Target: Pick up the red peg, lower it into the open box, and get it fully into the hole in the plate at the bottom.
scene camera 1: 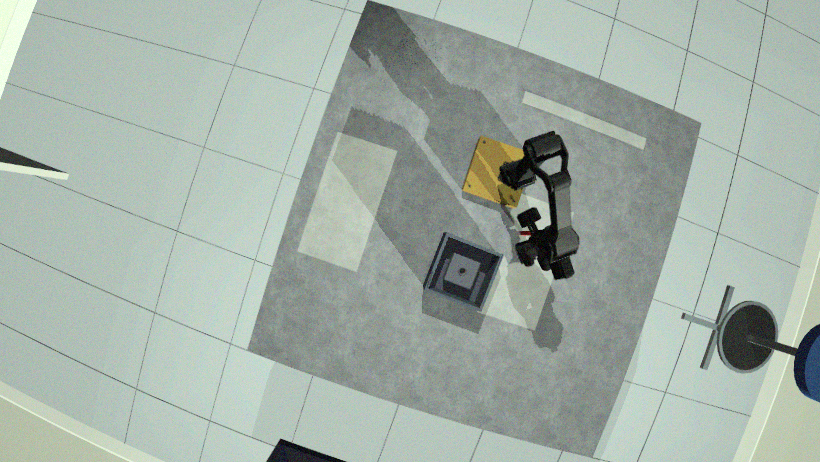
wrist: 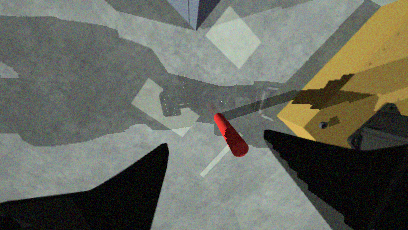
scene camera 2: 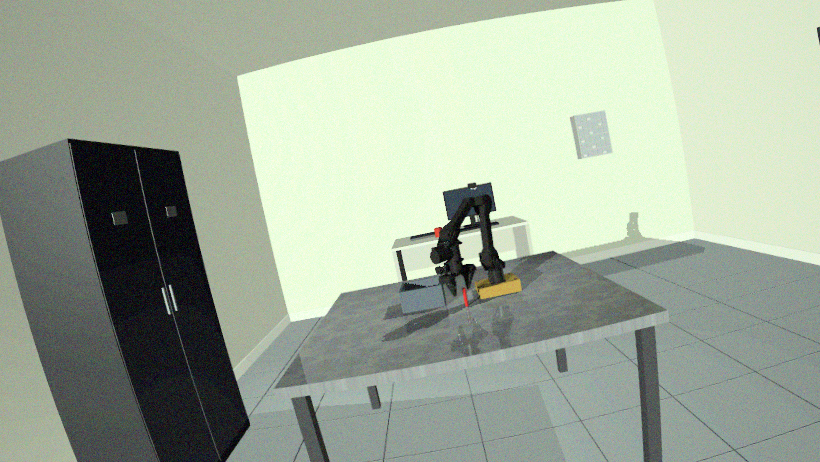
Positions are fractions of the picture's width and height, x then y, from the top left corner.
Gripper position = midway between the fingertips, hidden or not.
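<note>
You'd see my gripper (scene camera 1: 0.65,0.52) in scene camera 1, and the wrist view shows my gripper (wrist: 0.53,0.62) too. There's a grey box (scene camera 2: 0.52,0.64) that I see in scene camera 2. And there's a light grey plate (scene camera 1: 0.56,0.57) in scene camera 1. In the wrist view the light grey plate is out of frame. Scene camera 2 misses the light grey plate, hidden by the grey box.
</note>
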